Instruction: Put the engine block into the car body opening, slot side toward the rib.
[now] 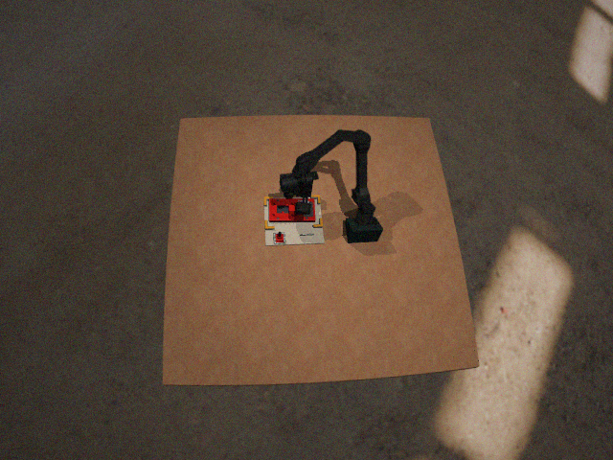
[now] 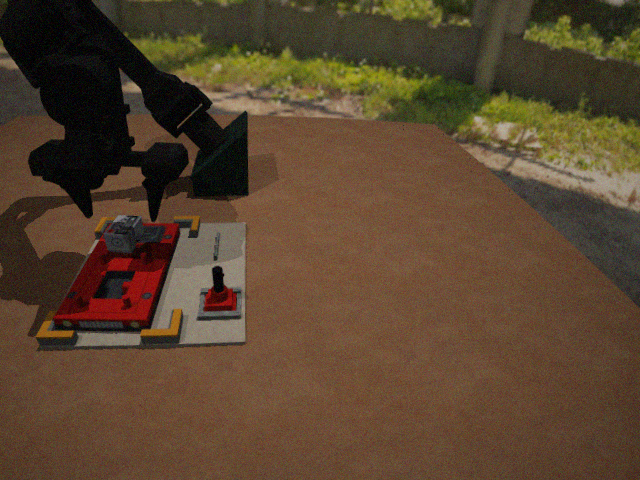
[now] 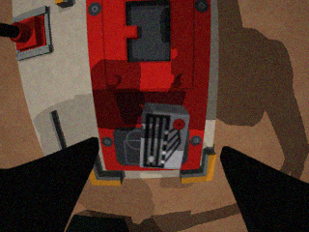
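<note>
Now: the grey engine block 30 mm below my gripper tip. Also, from my gripper tip: grey plate: 50 mm below, 50 mm ahead, 40 mm to the left.
</note>
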